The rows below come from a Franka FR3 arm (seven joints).
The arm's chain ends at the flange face. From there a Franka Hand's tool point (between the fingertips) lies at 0.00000 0.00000 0.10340 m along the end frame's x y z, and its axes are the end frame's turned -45 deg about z.
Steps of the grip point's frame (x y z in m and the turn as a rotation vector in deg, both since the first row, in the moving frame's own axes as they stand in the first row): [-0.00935, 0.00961, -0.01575, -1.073, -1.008, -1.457]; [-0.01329, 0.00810, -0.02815, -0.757, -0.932, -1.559]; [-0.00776, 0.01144, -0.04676, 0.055, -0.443, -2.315]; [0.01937, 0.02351, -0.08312, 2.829, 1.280, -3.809]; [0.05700, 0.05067, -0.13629, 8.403, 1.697, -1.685]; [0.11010, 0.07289, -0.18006, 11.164, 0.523, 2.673]
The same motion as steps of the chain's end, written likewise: [0.00007, 0.01075, -0.01572, -1.471, 0.046, -1.457]; [-0.00348, 0.01297, -0.02813, -1.194, -0.124, -1.559]; [0.00323, 0.01307, -0.04676, -0.274, -0.352, -2.315]; [0.03247, 0.00810, -0.08297, 2.906, -1.095, -3.809]; [0.08485, 0.00824, -0.13513, 7.142, -4.742, -1.685]; [0.14253, -0.01118, -0.17810, 8.264, -7.524, 2.673]
